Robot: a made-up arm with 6 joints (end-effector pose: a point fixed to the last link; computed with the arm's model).
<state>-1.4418 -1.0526 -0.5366 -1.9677 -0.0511 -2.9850</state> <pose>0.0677 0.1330 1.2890 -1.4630 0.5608 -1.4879</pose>
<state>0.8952 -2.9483 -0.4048 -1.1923 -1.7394 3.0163</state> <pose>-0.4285 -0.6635 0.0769 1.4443 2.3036 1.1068</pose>
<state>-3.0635 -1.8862 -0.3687 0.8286 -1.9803 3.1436</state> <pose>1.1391 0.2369 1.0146 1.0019 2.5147 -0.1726</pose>
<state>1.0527 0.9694 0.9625 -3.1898 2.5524 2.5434</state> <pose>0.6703 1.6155 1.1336 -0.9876 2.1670 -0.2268</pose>
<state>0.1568 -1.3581 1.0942 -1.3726 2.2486 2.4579</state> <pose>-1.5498 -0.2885 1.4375 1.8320 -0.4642 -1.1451</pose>
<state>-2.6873 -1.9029 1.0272 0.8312 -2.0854 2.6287</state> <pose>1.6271 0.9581 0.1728 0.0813 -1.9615 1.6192</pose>
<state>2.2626 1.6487 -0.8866 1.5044 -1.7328 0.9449</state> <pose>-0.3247 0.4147 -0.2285 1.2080 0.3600 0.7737</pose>
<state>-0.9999 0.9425 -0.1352 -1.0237 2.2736 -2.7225</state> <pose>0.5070 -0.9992 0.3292 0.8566 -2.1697 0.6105</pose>
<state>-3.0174 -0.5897 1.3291 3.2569 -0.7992 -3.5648</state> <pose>0.8886 -0.1073 2.2121 -2.6982 -0.1574 -0.5744</pose>
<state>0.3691 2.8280 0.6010 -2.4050 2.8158 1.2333</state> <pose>-0.3274 0.0465 -1.1000 2.5580 -0.2243 1.5809</pose>
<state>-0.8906 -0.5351 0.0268 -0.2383 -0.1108 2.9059</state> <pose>-0.0533 -0.2710 1.8517 -2.5961 1.0272 -0.8576</pose>
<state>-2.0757 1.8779 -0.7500 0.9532 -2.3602 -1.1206</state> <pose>-0.3045 -0.2899 -0.3842 -0.0818 -2.3035 -0.4860</pose>
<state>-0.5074 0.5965 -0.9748 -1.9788 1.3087 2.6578</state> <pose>0.4029 -0.1250 0.5795 -0.7848 2.5809 -0.5149</pose>
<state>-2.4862 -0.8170 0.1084 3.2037 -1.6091 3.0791</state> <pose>0.3571 0.0000 1.9173 -2.6336 -0.8344 -0.7844</pose>
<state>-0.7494 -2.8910 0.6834 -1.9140 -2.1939 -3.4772</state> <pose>-0.7662 0.8132 -0.7108 1.3589 0.0852 0.0996</pose>
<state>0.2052 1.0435 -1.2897 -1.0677 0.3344 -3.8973</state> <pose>0.2455 -0.0563 0.5885 -1.2677 1.8787 1.4214</pose>
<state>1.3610 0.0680 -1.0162 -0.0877 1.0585 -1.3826</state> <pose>0.3057 0.3927 0.8535 1.1924 0.9218 1.0300</pose>
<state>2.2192 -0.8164 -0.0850 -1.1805 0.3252 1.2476</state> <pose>0.0900 0.0185 1.6665 0.8885 -0.3795 1.7565</pose>
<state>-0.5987 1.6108 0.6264 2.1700 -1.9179 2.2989</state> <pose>1.4762 -0.8583 -0.1286 0.4521 -1.4860 -1.0580</pose>
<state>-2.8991 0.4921 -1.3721 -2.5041 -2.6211 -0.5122</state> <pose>-0.1038 -0.2061 0.7116 1.1611 -2.0929 1.2210</pose>
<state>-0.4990 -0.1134 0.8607 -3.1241 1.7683 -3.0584</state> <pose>0.4106 0.0245 2.2846 0.1175 0.7976 -0.4566</pose>
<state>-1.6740 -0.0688 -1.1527 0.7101 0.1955 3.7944</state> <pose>-0.2099 -0.4218 0.9289 2.0956 -0.9063 -1.7743</pose>
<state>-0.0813 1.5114 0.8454 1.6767 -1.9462 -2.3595</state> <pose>1.8762 -0.1298 0.2304 -0.1683 -0.3771 -1.8427</pose>
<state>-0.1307 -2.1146 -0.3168 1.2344 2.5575 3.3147</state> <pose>-1.3210 0.1011 0.7133 -1.1855 0.4491 1.5508</pose>
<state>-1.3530 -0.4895 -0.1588 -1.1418 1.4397 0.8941</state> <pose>-0.0149 -0.3522 1.5584 -0.4132 -1.3393 -2.3707</pose>
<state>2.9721 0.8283 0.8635 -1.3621 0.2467 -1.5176</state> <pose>-1.6153 0.3223 1.0656 -0.6461 -3.0151 -0.4019</pose>
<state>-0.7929 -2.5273 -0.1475 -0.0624 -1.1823 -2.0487</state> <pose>-1.0141 0.7194 0.2048 1.2662 -1.2022 0.6761</pose>
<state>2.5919 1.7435 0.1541 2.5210 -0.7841 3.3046</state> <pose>-1.1048 0.4689 -0.5139 -0.8984 0.3615 1.9040</pose>
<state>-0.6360 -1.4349 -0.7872 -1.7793 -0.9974 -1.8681</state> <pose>-0.2044 0.2070 0.9927 2.8935 0.7501 0.7902</pose>
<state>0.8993 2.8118 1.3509 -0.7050 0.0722 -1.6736</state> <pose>0.3196 0.1353 -1.3676 1.2753 1.2099 -0.9929</pose>
